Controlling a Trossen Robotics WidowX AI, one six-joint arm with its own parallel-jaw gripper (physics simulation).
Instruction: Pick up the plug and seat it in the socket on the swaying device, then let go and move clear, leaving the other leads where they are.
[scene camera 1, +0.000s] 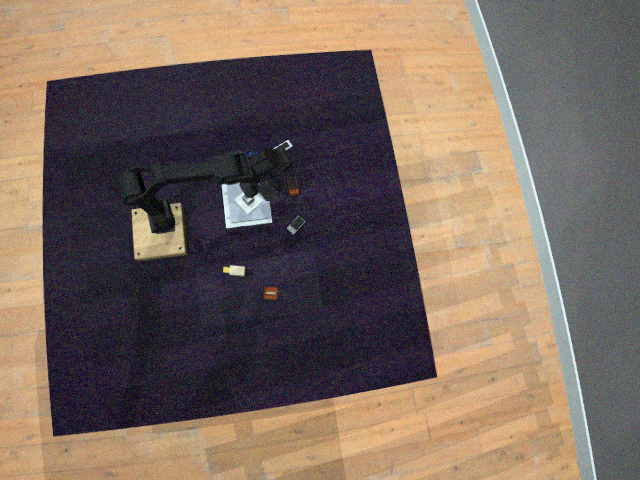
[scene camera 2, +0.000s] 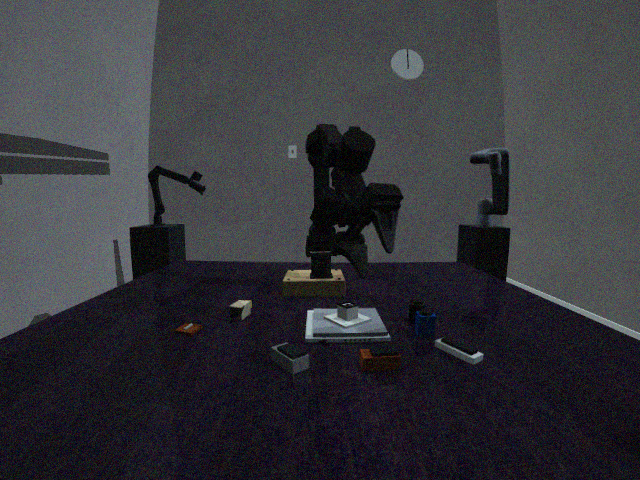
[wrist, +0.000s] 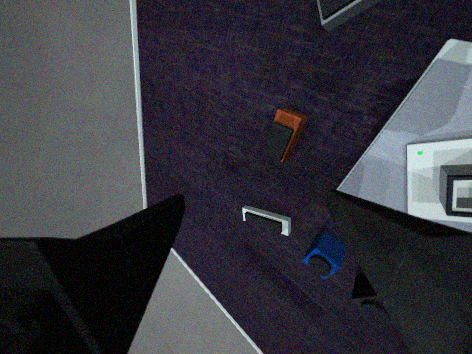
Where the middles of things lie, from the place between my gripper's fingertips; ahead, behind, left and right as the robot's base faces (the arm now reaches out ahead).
Scene:
Now: hand 5 cm short of the orange-and-black block (wrist: 287, 126) and 14 cm above it. Round my hand: black block (wrist: 364, 296) (14 cm behind, 13 cm to the left, 13 cm below); blue block (wrist: 325, 255) (7 cm behind, 12 cm to the left, 13 cm below); device (scene camera 2: 348, 320) (11 cm behind, 3 cm to the right, 12 cm below).

